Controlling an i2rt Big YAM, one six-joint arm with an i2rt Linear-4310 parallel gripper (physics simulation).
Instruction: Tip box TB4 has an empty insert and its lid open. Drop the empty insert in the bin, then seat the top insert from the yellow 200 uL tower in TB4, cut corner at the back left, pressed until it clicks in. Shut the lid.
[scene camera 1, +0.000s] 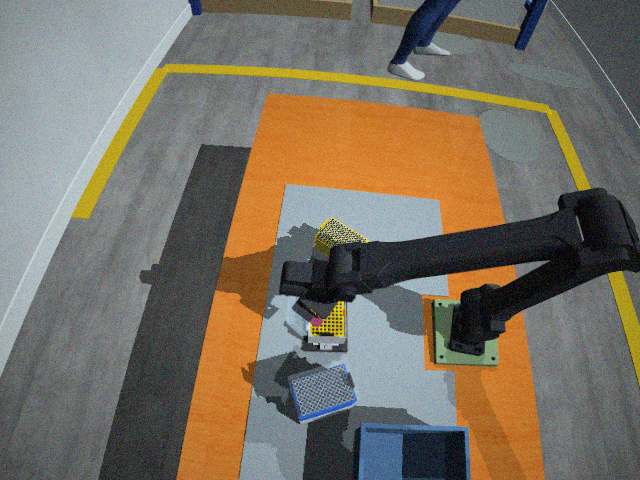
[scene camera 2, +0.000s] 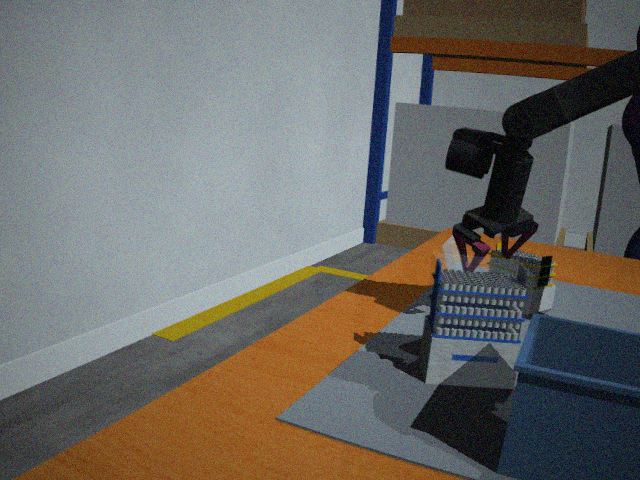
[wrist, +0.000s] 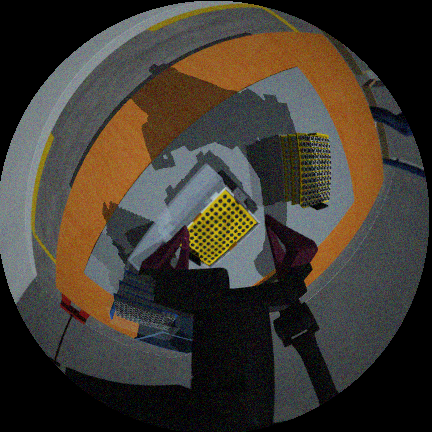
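Observation:
Tip box TB4 (scene camera 1: 324, 347) stands on the grey mat with its clear lid (scene camera 1: 295, 324) (wrist: 172, 217) open toward the left. The yellow empty insert (scene camera 1: 336, 322) (wrist: 220, 227) sits in it, its holes dark. The yellow tower (scene camera 1: 338, 235) (wrist: 315, 170) (scene camera 2: 535, 271) stands behind the box, with tips in its top insert. My gripper (wrist: 225, 223) (scene camera 2: 488, 262) is open and empty above TB4, its fingers pointing down, one on each side of the insert in the wrist view. In scene camera 1 the wrist hides part of the box and one finger. The blue bin (scene camera 1: 413, 428) (scene camera 2: 573, 379) stands at the front right.
A blue-edged tip tower (scene camera 1: 323, 392) (scene camera 2: 478, 310) (wrist: 145, 312) stands in front of TB4, left of the bin. The arm's green base plate (scene camera 1: 442, 357) lies to the right of the mat. A person (scene camera 1: 408, 51) stands beyond the table.

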